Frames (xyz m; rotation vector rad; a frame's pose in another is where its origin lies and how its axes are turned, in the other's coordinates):
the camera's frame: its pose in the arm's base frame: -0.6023 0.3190 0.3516 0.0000 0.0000 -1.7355
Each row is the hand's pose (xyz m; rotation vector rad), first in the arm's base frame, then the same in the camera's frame.
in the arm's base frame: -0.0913 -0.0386 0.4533 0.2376 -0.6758 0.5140
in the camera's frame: 0.2690 0.5627 0.1017 0.8212 -0.3138 2.1573
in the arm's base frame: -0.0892 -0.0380 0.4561 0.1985 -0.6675 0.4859
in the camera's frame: 0.2680 0.5647 0.1045 0.7791 -0.3423 2.1348
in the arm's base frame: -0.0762 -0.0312 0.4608 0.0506 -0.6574 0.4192
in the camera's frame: 0.2592 0.5764 0.1092 0.6461 -0.4674 2.0783
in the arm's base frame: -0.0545 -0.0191 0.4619 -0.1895 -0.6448 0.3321
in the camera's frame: 0.2437 0.5958 0.1103 0.4405 -0.6696 1.9896
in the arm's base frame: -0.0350 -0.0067 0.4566 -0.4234 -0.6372 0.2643
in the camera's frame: 0.2283 0.6130 0.1050 0.2502 -0.8661 1.9001
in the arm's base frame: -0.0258 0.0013 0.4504 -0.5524 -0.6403 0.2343
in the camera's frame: 0.2189 0.6208 0.0988 0.1538 -0.9786 1.8485
